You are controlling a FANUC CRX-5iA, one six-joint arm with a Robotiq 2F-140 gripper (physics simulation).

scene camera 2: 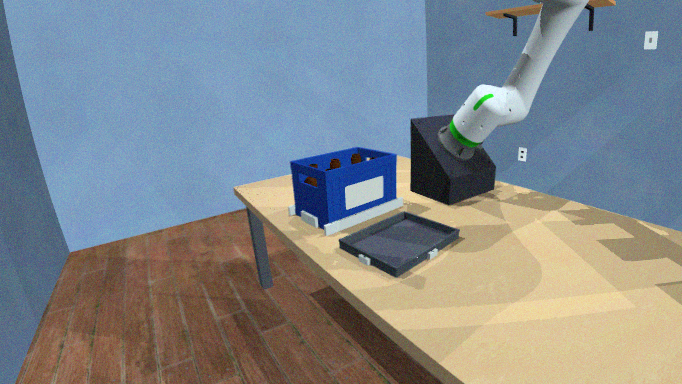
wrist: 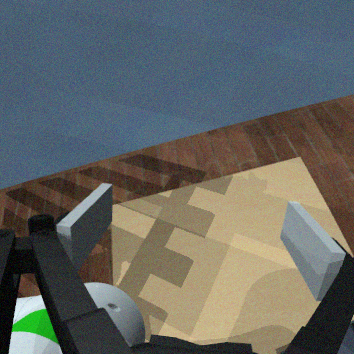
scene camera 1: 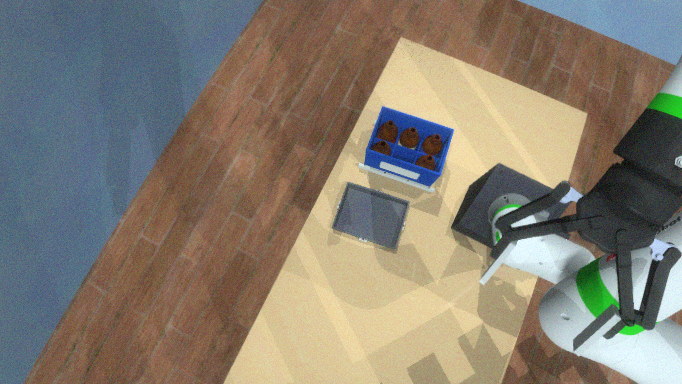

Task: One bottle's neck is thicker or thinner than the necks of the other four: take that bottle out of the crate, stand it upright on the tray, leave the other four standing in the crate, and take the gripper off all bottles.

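Frame: origin at the arm's base, x right, y ahead, z up, level; millimetres.
Seen in the pictures: gripper, fingertip midpoint: (wrist: 197, 211) (scene camera 1: 528, 312); arm's base, origin of the base link: (scene camera 2: 455, 144).
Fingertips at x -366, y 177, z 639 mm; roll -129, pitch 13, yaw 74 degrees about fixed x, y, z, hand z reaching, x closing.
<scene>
Pixels of each thing's top centre, then the offset from my fingertips to it. "*": a spot on its surface instead. Level surfaces: height alone.
- blue crate, middle of its top: (scene camera 2: 343, 157) (scene camera 1: 410, 139) dz -640, dx +472, dy +232 mm
- dark grey tray, surface spot: (scene camera 2: 400, 241) (scene camera 1: 371, 215) * dz -810, dx +197, dy +253 mm
- pale strip, surface spot: (scene camera 2: 364, 216) (scene camera 1: 391, 177) * dz -799, dx +367, dy +239 mm
- wooden table, its level: dz -815 mm
A blue crate (scene camera 1: 427, 177) (scene camera 2: 311, 201) stands upright on the table. Brown bottles stand in it: three in the far row, a left one (scene camera 1: 388, 131), a middle one (scene camera 1: 409, 137) and a right one (scene camera 1: 432, 145), and two in the near row, a left one (scene camera 1: 381, 148) and a right one (scene camera 1: 426, 162). The near middle compartment is empty. Which neck differs is too small to tell. The dark grey tray (scene camera 1: 371, 216) (scene camera 2: 400, 241) lies beside the crate and is empty. My gripper (scene camera 1: 546, 295) (wrist: 197, 211) is open and empty, well away from crate and tray, outside scene camera 2's view.
A black pedestal (scene camera 1: 475, 205) (scene camera 2: 430, 170) bearing the arm's base stands right of the crate. A pale strip (scene camera 1: 396, 177) (scene camera 2: 364, 216) runs along the crate's near side. All stand on the wooden table (scene camera 1: 360, 300) (scene camera 2: 500, 310). A wall shelf (scene camera 2: 515, 10) is high at the back.
</scene>
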